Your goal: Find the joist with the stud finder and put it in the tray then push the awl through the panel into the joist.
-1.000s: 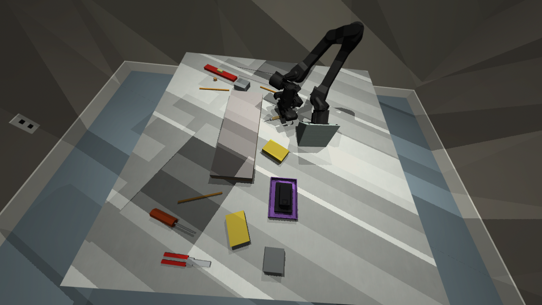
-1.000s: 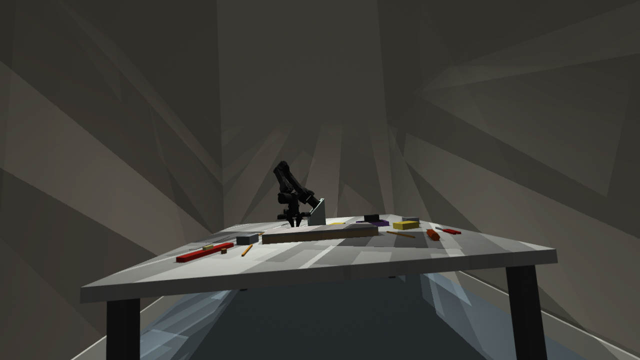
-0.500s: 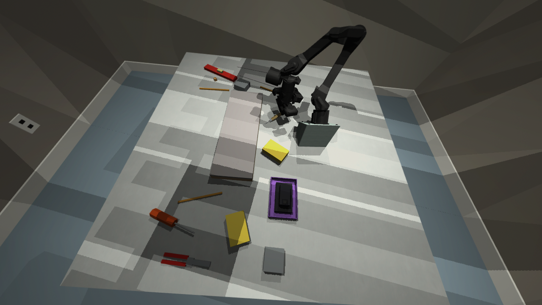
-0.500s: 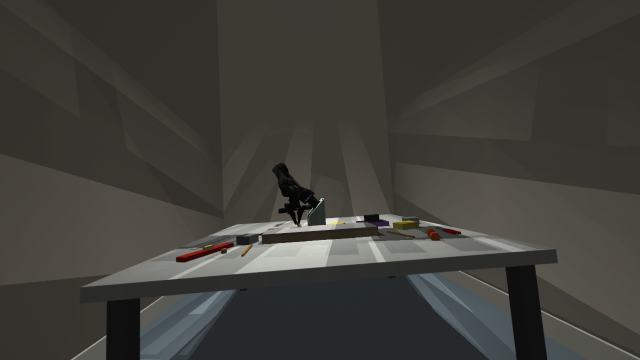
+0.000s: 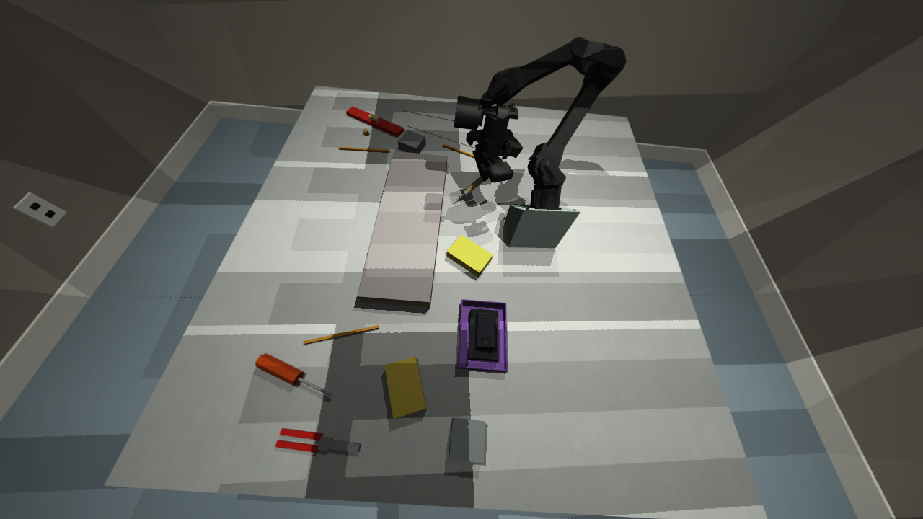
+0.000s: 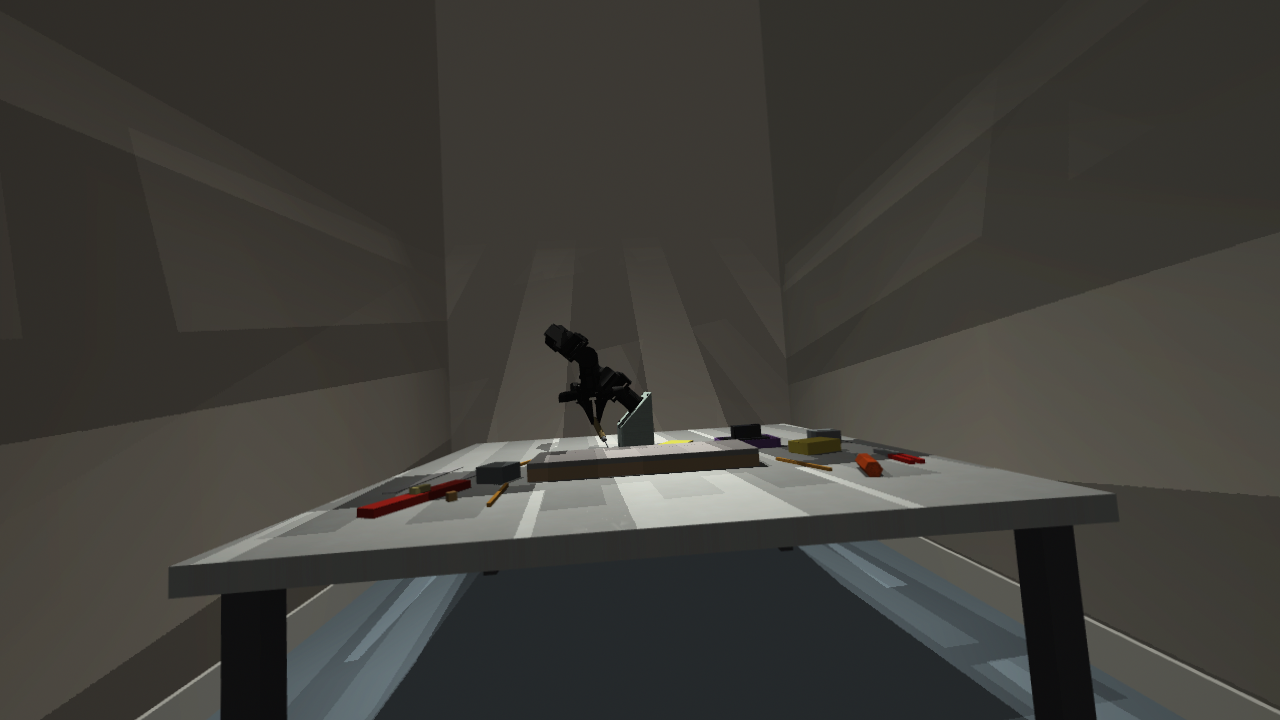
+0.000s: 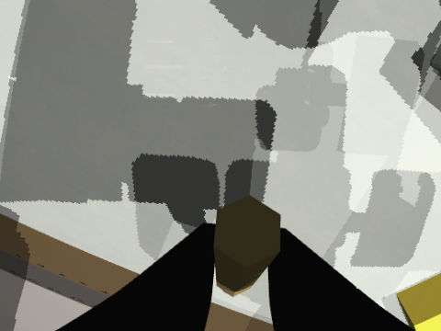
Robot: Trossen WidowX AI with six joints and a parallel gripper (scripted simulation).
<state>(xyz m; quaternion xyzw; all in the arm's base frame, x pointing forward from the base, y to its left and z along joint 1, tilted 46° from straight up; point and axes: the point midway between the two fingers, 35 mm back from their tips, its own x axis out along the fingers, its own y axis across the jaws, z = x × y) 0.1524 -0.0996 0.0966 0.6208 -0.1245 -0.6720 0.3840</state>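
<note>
Now: gripper tip 40 mm short of the awl, 30 mm above it and 20 mm to the right of it. Also, from my gripper tip: purple tray (440 mm to the left, 80 mm below, 10 mm ahead); stud finder (460 mm to the left, 50 mm below, 10 mm ahead); red level (380 mm ahead, 350 mm to the right, 80 mm below).
</note>
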